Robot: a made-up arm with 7 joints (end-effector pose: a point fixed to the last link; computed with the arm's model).
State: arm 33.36 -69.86 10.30 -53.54 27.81 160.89 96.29
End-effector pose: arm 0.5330 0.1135 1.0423 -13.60 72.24 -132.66
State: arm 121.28 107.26 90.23 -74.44 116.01 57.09 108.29
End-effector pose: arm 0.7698 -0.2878 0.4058 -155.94 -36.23 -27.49
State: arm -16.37 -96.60 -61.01 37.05 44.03 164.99 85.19
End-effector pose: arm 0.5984 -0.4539 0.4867 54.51 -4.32 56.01
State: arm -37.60 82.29 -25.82 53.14 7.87 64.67 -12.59
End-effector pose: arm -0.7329 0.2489 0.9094 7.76 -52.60 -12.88
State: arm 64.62 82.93 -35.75 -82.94 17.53 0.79 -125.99
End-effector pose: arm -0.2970 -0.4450 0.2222 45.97 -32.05 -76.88
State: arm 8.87 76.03 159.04 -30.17 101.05 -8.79 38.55
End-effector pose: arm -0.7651 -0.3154 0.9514 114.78 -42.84 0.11
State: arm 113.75 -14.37 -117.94 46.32 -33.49 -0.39 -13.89
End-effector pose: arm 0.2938 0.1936 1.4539 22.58 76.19 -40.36
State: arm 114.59 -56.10 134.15 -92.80 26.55 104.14 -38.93
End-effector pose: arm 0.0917 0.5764 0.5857 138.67 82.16 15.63
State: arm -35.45 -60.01 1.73 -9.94 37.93 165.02 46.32
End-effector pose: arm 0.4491 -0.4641 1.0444 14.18 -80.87 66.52
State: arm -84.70 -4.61 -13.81 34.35 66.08 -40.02 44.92
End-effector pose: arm -0.0884 -0.3504 1.3869 141.53 44.80 13.56
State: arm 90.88 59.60 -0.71 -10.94 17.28 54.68 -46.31
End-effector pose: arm 0.2071 -0.7994 0.8992 45.96 -69.23 82.90
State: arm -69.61 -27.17 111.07 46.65 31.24 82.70 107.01
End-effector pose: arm 0.2867 -0.2687 1.3143 -94.92 -10.64 -95.39
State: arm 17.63 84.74 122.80 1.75 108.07 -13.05 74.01
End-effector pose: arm -0.8612 -0.3455 0.5830 -126.50 113.84 -27.96
